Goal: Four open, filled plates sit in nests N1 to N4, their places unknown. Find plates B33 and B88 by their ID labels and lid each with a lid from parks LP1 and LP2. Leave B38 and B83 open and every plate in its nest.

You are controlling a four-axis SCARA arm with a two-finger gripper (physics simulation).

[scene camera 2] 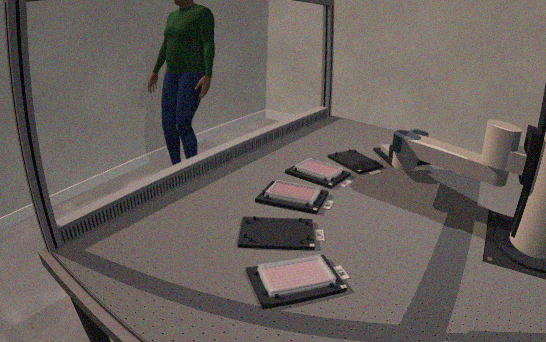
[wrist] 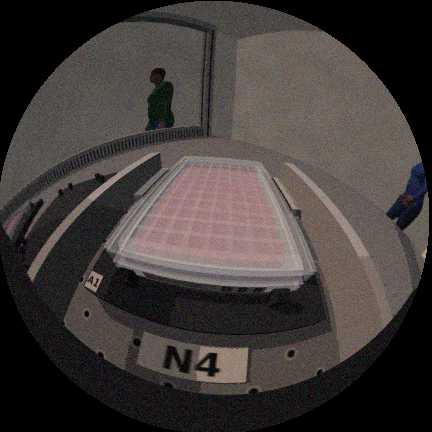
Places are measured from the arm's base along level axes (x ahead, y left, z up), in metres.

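Pixels of known places: gripper, fingertip midpoint: (wrist: 220, 164); arm's base at its link origin: (scene camera 2: 529, 249).
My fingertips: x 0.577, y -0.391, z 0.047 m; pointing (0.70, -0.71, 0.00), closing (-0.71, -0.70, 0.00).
For each thing: its top centre in the pictures, then the offset to it from my fingertips. "spot": a spot on its surface instead.
- clear lid at its top centre: (wrist: 217, 181) 0.017 m left, 0.017 m back, 0.004 m down
- pink-filled plate at a spot on its surface: (wrist: 215, 215) spot: 0.042 m left, 0.043 m back, 0.004 m down
- nest N4 at its top centre: (wrist: 215, 190) (scene camera 2: 396, 152) 0.018 m left, 0.016 m back, 0.012 m down
- N4 tag at a spot on its surface: (wrist: 192, 361) spot: 0.086 m left, 0.084 m back, 0.032 m down
My gripper (wrist: 220, 164) is shut on a clear lid (wrist: 210, 267), one finger at each long side in the wrist view. The lid lies level over the pink-filled plate (wrist: 215, 215) in nest N4 (wrist: 200, 310), edges closely lined up; whether it is fully seated is hard to tell. The plate's ID label is not readable. In the scene view the arm's end (scene camera 2: 401, 142) hides most of that nest. Three other pink-filled plates (scene camera 2: 320, 169) (scene camera 2: 294, 192) (scene camera 2: 297, 275) sit in their nests; whether any is lidded I cannot tell. Two dark holders (scene camera 2: 355, 160) (scene camera 2: 276, 233) are bare.
The N4 tag (wrist: 192, 361) lies in front of the nest. A slotted rail (scene camera 2: 195, 170) (wrist: 100, 152) runs along the table's far edge. A person in green (scene camera 2: 189, 42) (wrist: 160, 102) stands beyond it. A person in blue (wrist: 412, 187) shows at the wrist view's right edge.
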